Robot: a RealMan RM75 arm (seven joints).
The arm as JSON. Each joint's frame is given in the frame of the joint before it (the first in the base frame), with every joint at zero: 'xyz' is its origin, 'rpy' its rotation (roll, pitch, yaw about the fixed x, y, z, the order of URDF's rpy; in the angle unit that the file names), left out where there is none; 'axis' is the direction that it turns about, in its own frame. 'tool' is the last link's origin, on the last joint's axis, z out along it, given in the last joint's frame.
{
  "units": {
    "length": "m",
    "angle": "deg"
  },
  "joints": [
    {
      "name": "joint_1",
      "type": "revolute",
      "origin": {
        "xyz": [
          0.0,
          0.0,
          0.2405
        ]
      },
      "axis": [
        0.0,
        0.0,
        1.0
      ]
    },
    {
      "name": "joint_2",
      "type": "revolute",
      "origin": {
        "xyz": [
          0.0,
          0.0,
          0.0
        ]
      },
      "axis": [
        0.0,
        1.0,
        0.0
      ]
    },
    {
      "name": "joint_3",
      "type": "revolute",
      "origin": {
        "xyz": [
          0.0,
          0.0,
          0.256
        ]
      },
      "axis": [
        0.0,
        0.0,
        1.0
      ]
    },
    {
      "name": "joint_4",
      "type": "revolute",
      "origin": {
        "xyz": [
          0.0,
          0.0,
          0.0
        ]
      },
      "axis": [
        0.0,
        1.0,
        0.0
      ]
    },
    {
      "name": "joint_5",
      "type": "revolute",
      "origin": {
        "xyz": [
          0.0,
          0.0,
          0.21
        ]
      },
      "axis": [
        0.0,
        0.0,
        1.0
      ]
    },
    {
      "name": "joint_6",
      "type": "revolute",
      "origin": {
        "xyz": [
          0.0,
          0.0,
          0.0
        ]
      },
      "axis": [
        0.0,
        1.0,
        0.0
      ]
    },
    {
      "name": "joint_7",
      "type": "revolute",
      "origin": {
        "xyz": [
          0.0,
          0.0,
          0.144
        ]
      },
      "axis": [
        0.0,
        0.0,
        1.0
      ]
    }
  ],
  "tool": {
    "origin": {
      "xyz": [
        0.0,
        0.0,
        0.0
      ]
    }
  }
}
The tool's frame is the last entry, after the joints.
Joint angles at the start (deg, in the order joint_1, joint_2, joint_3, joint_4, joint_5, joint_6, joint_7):
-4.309, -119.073, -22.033, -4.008, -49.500, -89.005, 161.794
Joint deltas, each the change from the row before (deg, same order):
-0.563, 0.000, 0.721, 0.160, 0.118, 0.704, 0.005
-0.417, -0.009, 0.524, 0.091, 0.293, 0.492, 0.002
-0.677, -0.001, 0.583, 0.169, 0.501, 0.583, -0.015
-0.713, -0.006, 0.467, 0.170, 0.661, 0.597, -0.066
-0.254, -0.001, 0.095, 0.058, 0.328, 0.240, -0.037
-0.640, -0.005, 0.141, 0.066, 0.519, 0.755, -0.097
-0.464, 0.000, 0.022, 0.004, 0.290, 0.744, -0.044
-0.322, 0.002, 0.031, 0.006, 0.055, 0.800, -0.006
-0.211, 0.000, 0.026, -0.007, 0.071, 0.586, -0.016
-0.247, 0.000, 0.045, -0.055, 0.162, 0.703, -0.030
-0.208, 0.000, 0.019, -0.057, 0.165, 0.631, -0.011
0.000, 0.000, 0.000, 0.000, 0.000, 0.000, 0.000
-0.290, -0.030, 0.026, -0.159, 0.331, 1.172, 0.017
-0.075, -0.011, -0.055, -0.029, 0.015, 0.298, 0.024
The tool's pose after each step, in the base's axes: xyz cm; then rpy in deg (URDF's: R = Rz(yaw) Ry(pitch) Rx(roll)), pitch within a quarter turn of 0, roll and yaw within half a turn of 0. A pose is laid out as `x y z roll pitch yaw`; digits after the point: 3 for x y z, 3 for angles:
-36.223 17.238 -3.785 -115.474 -48.958 4.495
-36.136 17.410 -4.009 -116.852 -48.544 5.122
-35.991 17.708 -4.275 -118.595 -47.950 5.711
-35.830 18.020 -4.550 -120.374 -47.353 6.275
-35.775 18.129 -4.654 -121.041 -47.125 6.508
-35.684 18.458 -4.871 -122.298 -46.627 7.085
-35.663 18.721 -5.025 -123.080 -46.205 7.619
-35.726 18.922 -5.140 -123.586 -45.764 8.243
-35.772 19.049 -5.233 -123.995 -45.449 8.734
-35.802 19.190 -5.373 -124.593 -45.094 9.346
-35.831 19.307 -5.498 -125.108 -44.762 9.881
-35.831 19.307 -5.498 -125.108 -44.762 9.881
-35.882 19.462 -5.765 -126.060 -44.172 10.921
-35.909 19.518 -5.806 -126.139 -44.036 11.131

